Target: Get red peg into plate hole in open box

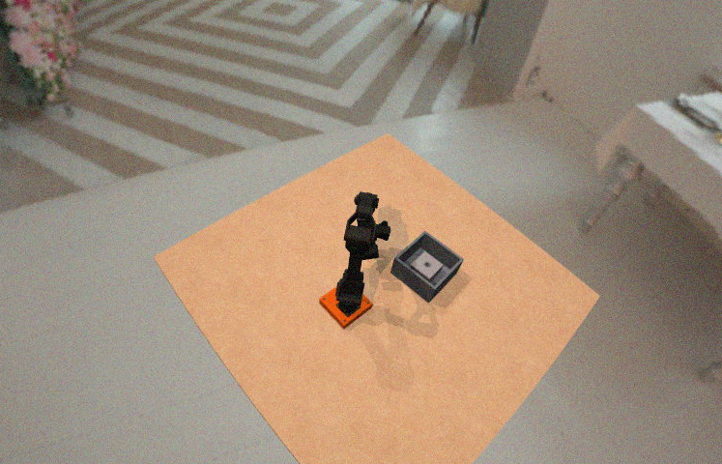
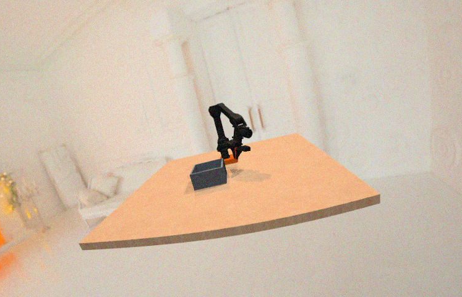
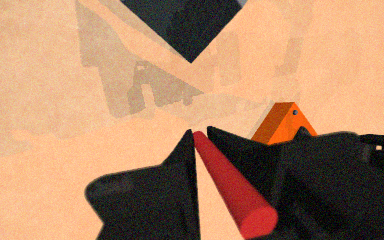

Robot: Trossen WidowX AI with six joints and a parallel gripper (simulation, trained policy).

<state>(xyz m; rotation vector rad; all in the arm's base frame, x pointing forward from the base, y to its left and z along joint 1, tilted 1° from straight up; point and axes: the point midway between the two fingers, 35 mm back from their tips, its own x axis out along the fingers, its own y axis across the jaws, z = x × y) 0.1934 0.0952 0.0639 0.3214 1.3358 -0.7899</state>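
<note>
Now: the pale plate 14 cm ahead of my gripper tip, 16 cm to the right of it and 2 cm below it. Also, from my gripper tip: grey box: 14 cm ahead, 16 cm to the right, 4 cm below; red peg: 1 cm to the left, 3 cm above.
</note>
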